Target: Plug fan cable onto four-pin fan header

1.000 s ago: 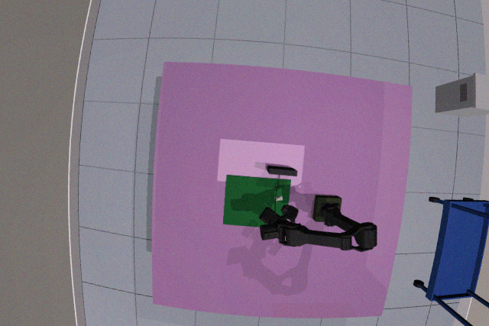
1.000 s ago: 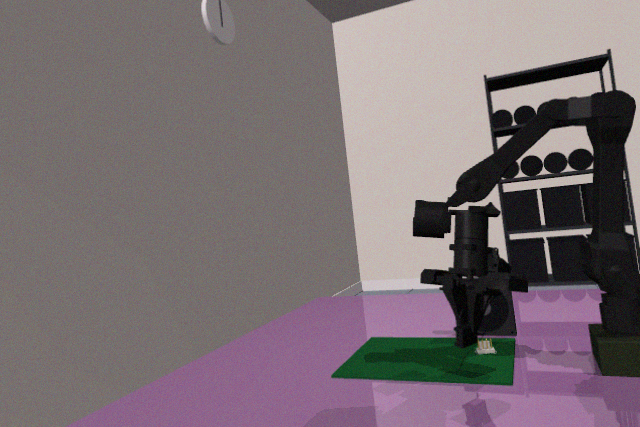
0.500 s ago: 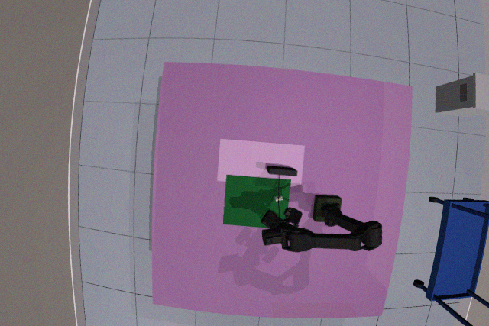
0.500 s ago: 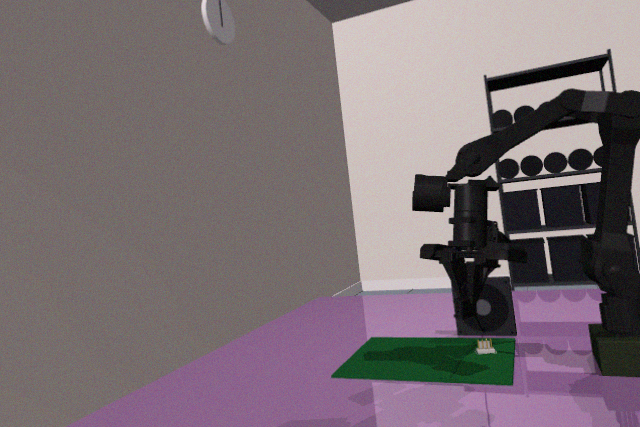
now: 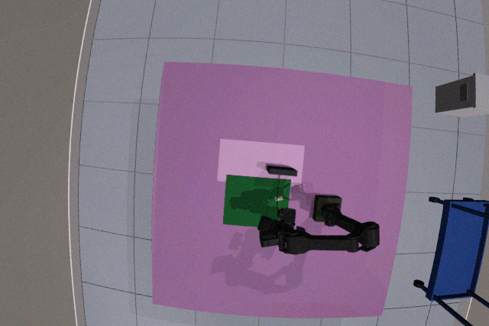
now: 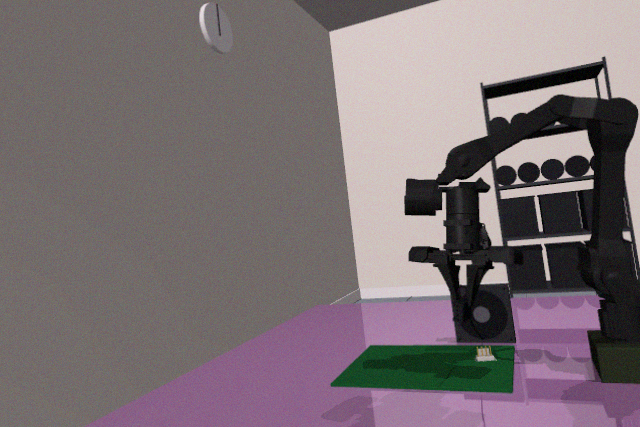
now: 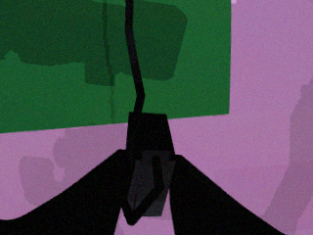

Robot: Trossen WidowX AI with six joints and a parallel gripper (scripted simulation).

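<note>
My gripper tip is 80 mm short of the green board, 80 mm to the left of it and 140 mm above it. From my gripper tip the other things lie so: black fan 40 mm behind, 220 mm to the right, 60 mm below; fan plug 10 mm to the left, 10 mm below.
</note>
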